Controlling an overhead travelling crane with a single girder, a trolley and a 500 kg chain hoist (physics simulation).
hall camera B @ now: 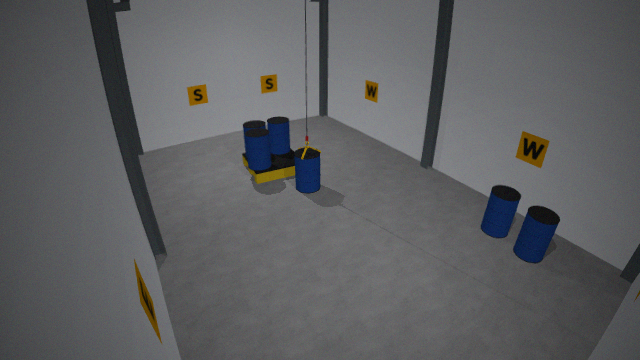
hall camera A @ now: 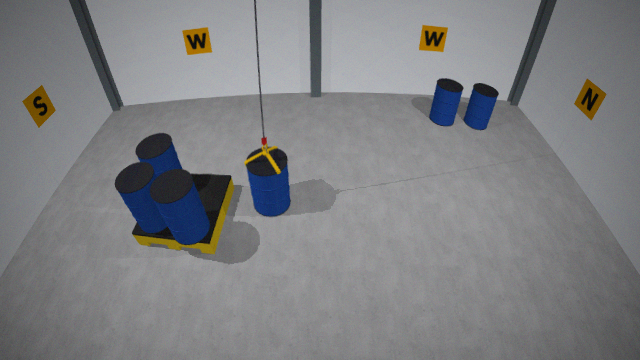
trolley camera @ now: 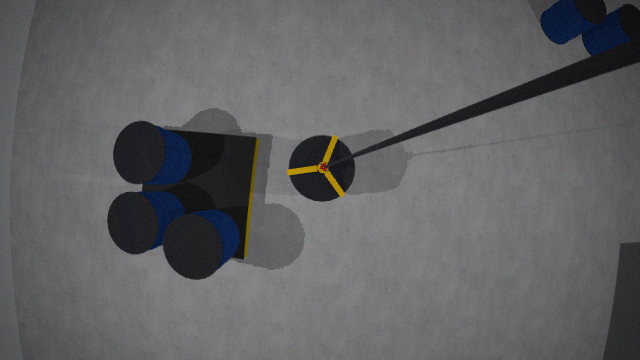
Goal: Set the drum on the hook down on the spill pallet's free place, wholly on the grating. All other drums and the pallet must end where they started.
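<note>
My gripper (hall camera A: 265, 151) (hall camera B: 307, 150) (trolley camera: 322, 167), a yellow three-armed lifter under the red hook, is shut on the blue hook drum (hall camera A: 270, 192) (hall camera B: 307, 172) (trolley camera: 307, 155). This drum hangs upright beside the spill pallet (hall camera A: 222, 215) (hall camera B: 275, 174) (trolley camera: 251, 195), clear of its yellow edge in the trolley view. Its height above the floor is hard to judge. Three drums stand on the pallet: one (hall camera A: 162, 162) (trolley camera: 140, 152), a second (hall camera A: 135, 177) (trolley camera: 132, 222) and a third (hall camera A: 182, 215) (hall camera B: 258, 150) (trolley camera: 194, 246). The free place is at upper right in the trolley view.
Two more blue drums stand by the W wall: one (hall camera A: 445, 105) (hall camera B: 500, 215) (trolley camera: 562, 22) and another (hall camera A: 480, 110) (hall camera B: 535, 237) (trolley camera: 607, 35). The pallet drums rise beside the free place on its left and lower sides in the trolley view. Shadows lie on the floor around the pallet.
</note>
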